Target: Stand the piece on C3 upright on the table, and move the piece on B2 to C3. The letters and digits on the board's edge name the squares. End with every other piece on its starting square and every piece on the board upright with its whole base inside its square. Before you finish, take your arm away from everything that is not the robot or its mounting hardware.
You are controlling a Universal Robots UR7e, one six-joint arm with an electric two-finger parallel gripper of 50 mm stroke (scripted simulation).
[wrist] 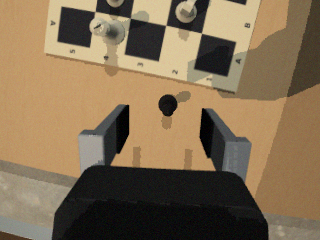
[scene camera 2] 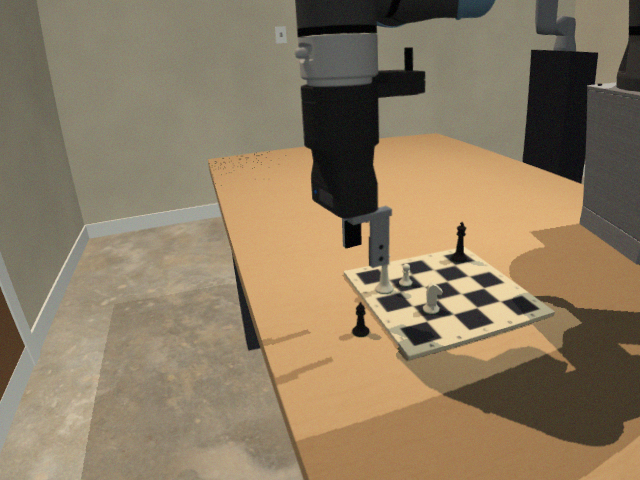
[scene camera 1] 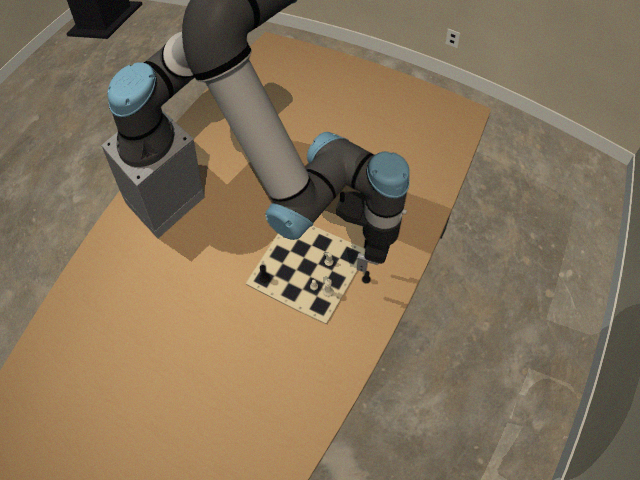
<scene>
In view: my gripper [scene camera 2: 365, 254] and a chessboard [scene camera 2: 478, 301].
The chessboard shows as well in the wrist view [wrist: 210, 50] and in scene camera 1 [scene camera 1: 292, 264]. My gripper also shows in the wrist view [wrist: 164, 121] and in scene camera 1 [scene camera 1: 365, 258].
</scene>
